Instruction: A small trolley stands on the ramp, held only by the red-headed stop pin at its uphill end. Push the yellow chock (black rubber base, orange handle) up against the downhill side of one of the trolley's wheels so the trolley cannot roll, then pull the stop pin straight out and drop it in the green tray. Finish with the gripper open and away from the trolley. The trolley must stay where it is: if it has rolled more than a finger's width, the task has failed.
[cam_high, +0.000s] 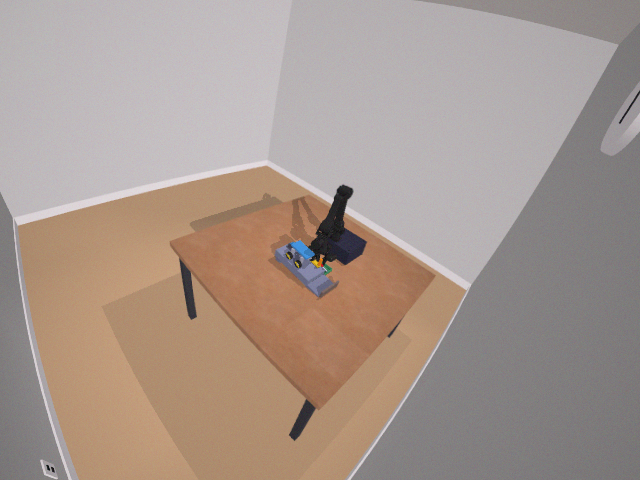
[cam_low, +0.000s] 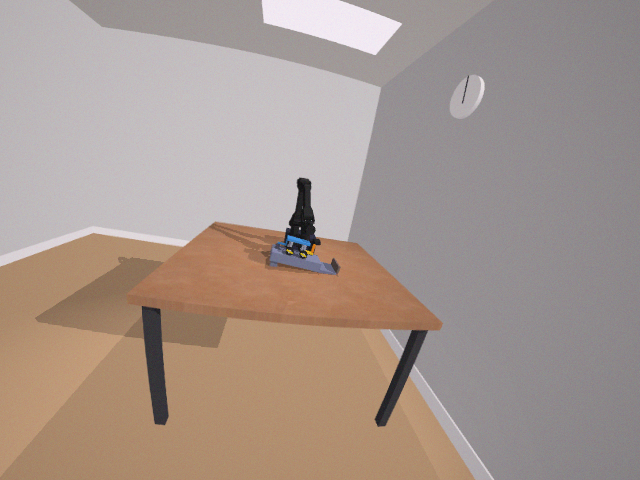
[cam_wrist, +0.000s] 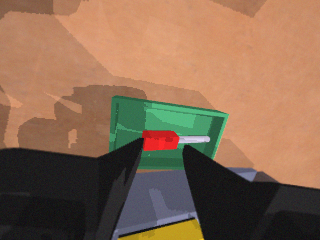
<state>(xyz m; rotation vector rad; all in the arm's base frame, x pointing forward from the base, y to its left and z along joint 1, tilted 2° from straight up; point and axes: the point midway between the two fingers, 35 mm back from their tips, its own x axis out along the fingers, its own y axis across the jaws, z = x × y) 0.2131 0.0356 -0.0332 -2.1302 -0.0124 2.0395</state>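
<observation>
Now: the red-headed stop pin 20 mm to the left of my gripper tip and 10 mm below it. From my gripper tip the other things lie so: green tray (10 mm to the left, 40 mm below); yellow chock (60 mm ahead, 50 mm above); grey ramp (110 mm ahead, 90 mm to the right, 20 mm above).
</observation>
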